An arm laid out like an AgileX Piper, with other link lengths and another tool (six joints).
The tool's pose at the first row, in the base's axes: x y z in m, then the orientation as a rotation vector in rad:
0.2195, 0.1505, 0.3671, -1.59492, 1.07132, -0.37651
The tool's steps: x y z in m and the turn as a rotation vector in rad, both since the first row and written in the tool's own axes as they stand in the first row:
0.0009, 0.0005, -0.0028, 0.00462, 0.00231, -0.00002
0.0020, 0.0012, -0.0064, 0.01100, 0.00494, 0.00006
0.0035, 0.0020, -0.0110, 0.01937, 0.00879, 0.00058
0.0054, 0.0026, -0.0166, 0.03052, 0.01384, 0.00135
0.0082, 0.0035, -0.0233, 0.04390, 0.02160, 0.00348
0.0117, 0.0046, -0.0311, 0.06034, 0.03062, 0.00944
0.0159, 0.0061, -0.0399, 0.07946, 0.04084, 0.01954
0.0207, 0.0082, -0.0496, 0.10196, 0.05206, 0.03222
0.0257, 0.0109, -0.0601, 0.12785, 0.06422, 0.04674
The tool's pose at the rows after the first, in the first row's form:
0.2177, 0.1481, 0.3673, -1.59076, 1.07148, -0.38067
0.2154, 0.1451, 0.3675, -1.58496, 1.07136, -0.38587
0.2126, 0.1411, 0.3679, -1.57709, 1.07180, -0.39274
0.2093, 0.1362, 0.3686, -1.56654, 1.07236, -0.40174
0.2055, 0.1299, 0.3692, -1.55306, 1.07518, -0.41310
0.2013, 0.1224, 0.3697, -1.53452, 1.08071, -0.42433
0.1965, 0.1138, 0.3700, -1.51105, 1.08920, -0.43498
0.1912, 0.1042, 0.3699, -1.48292, 1.09899, -0.44619
0.1851, 0.0939, 0.3694, -1.45053, 1.10938, -0.45838

